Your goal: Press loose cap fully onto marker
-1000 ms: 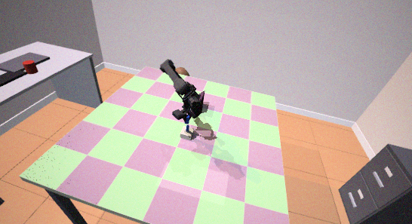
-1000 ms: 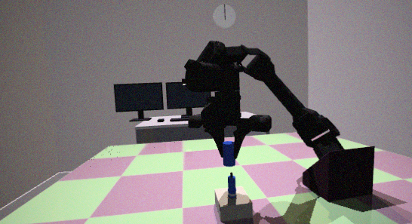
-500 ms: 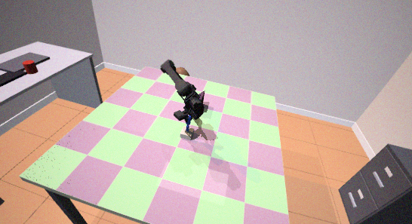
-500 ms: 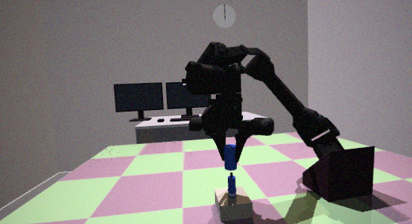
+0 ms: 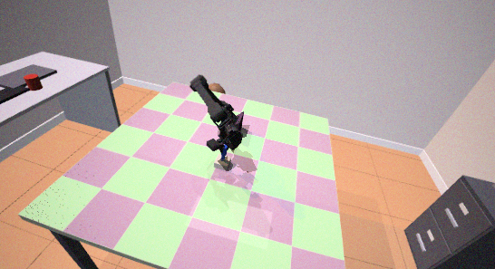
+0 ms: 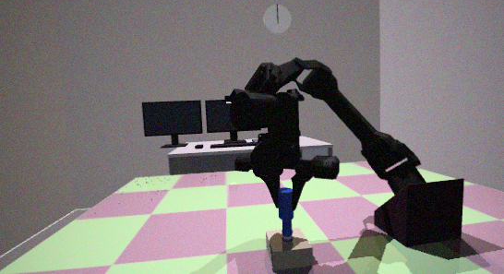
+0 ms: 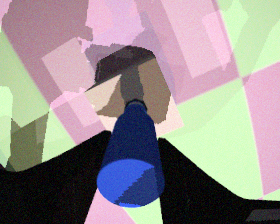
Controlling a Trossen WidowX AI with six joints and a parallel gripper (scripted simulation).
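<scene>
Right now my gripper tip is 3 cm above the blue marker. Round my gripper tip: blue cap: 1 cm above.
</scene>
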